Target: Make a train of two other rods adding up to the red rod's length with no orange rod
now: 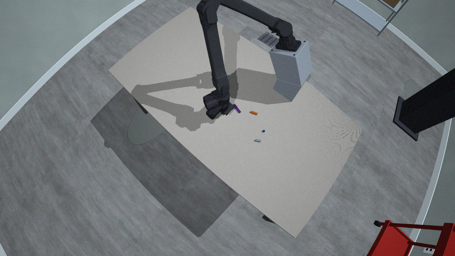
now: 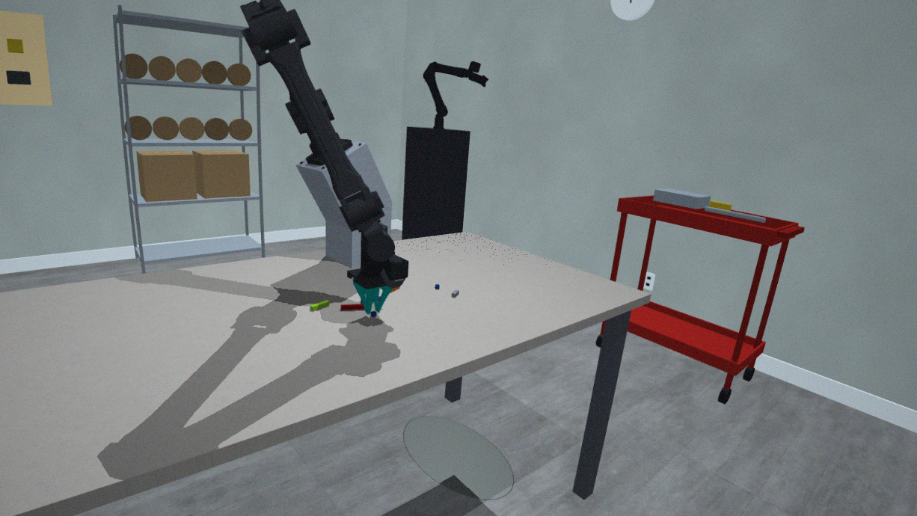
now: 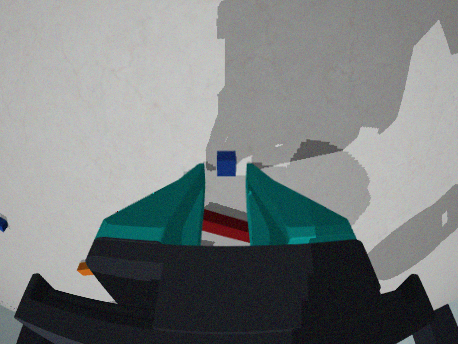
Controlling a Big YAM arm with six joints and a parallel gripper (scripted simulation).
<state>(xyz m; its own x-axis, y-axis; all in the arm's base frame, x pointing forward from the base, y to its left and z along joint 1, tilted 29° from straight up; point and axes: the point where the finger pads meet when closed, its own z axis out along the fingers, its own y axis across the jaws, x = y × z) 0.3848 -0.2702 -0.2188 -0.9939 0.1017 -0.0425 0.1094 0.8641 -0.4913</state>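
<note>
The red rod is 5 cm behind my hand, 1 cm to the right of it and 1 cm below it. The rest, counted from my hand: lime rod: 11 cm behind, 7 cm to the right, 1 cm below; orange rod: 14 cm to the left, 10 cm behind, 1 cm below; purple rod: 7 cm behind, 5 cm to the left, 1 cm below.
</note>
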